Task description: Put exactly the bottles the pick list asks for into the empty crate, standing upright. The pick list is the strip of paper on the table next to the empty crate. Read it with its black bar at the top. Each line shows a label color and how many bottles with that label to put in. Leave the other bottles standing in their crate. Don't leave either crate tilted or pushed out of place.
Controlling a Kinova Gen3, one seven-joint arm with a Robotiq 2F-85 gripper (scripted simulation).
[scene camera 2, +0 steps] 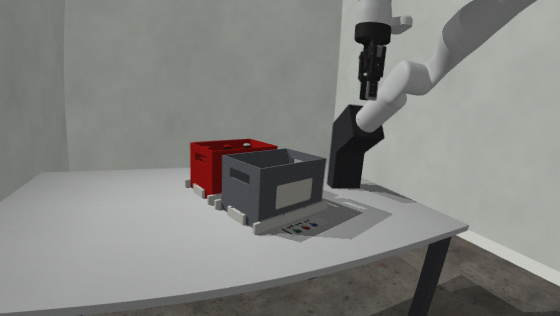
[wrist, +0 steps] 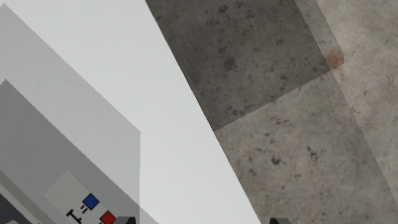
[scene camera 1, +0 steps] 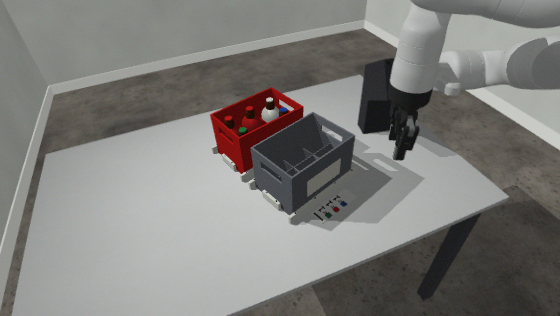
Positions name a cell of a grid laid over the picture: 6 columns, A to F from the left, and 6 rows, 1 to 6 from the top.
Labels:
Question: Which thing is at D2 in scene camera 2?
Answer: My gripper.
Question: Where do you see a grey crate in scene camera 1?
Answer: D4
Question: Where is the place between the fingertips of my gripper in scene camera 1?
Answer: E3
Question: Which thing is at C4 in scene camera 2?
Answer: A grey crate.

